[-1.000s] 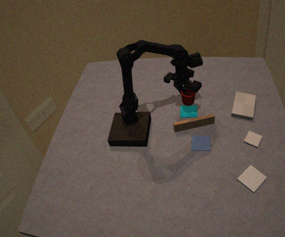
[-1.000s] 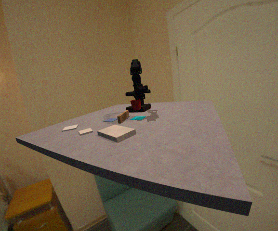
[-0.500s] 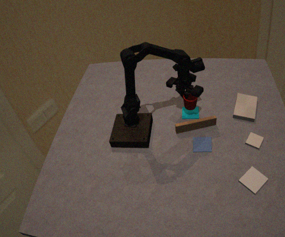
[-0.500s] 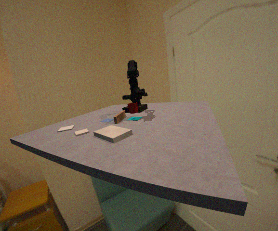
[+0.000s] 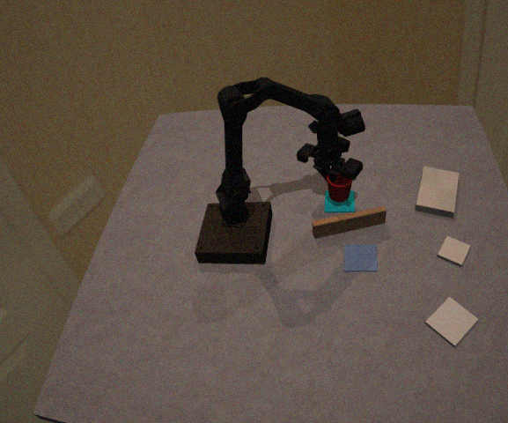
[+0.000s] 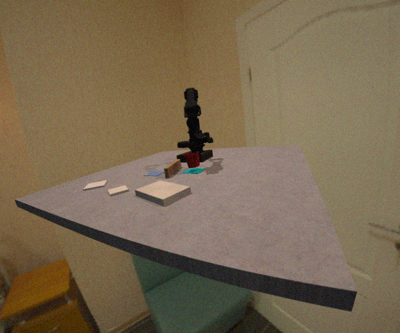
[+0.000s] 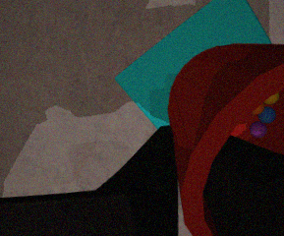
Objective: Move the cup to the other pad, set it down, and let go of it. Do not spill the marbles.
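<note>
Right now the teal pad is 7 cm below my gripper tip, 3 cm ahead of it and 1 cm to the right of it. Also, from my gripper tip: wooden bar: 11 cm to the right, 8 cm ahead, 4 cm below; then red cup: 3 cm ahead, 1 cm to the right.
</note>
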